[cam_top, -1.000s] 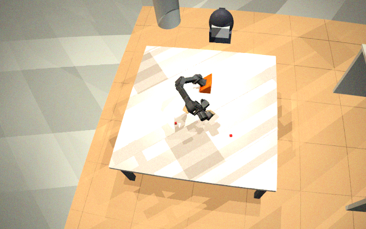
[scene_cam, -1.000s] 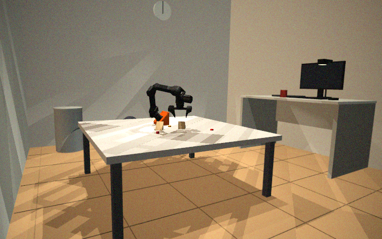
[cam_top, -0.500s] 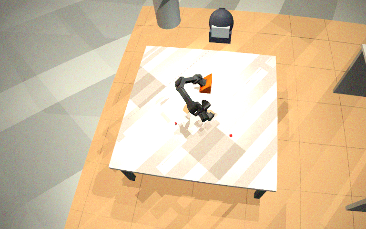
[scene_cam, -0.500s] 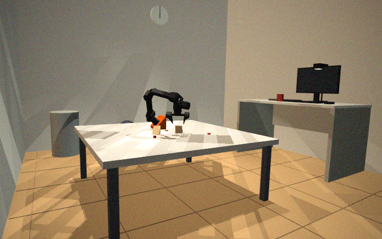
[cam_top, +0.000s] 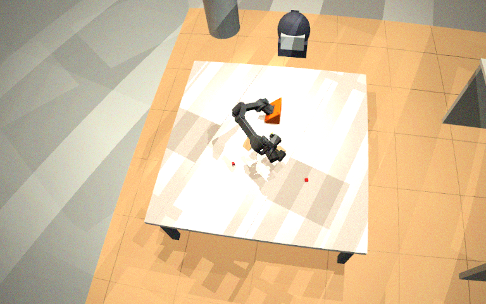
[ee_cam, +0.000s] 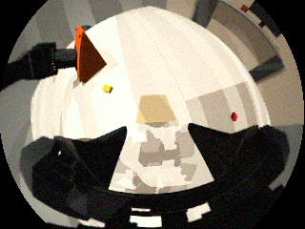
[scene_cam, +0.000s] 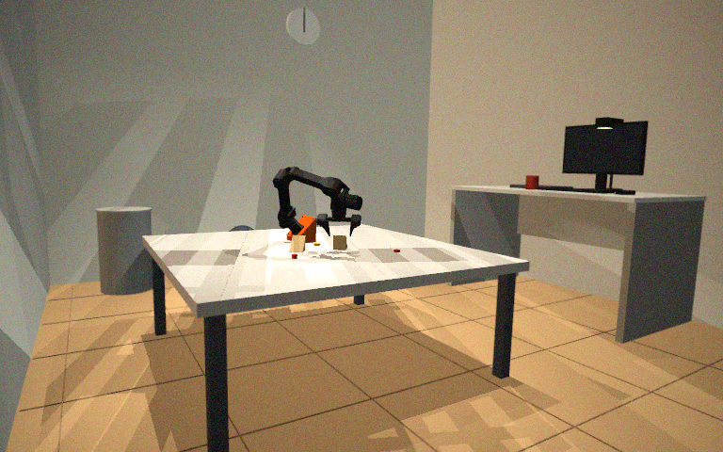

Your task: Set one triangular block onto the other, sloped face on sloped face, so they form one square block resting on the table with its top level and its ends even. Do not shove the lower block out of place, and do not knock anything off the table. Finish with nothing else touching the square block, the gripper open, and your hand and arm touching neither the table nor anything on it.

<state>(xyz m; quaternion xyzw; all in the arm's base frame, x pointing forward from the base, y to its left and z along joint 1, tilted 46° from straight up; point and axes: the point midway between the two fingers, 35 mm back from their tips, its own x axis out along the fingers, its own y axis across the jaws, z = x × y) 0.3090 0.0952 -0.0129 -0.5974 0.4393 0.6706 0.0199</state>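
Right now my gripper tip is 20 mm past the tan triangular block, 10 mm to the right of it and 40 mm above it. Also, from my gripper tip: small yellow cube (150 mm behind, 50 mm to the right, 60 mm below).
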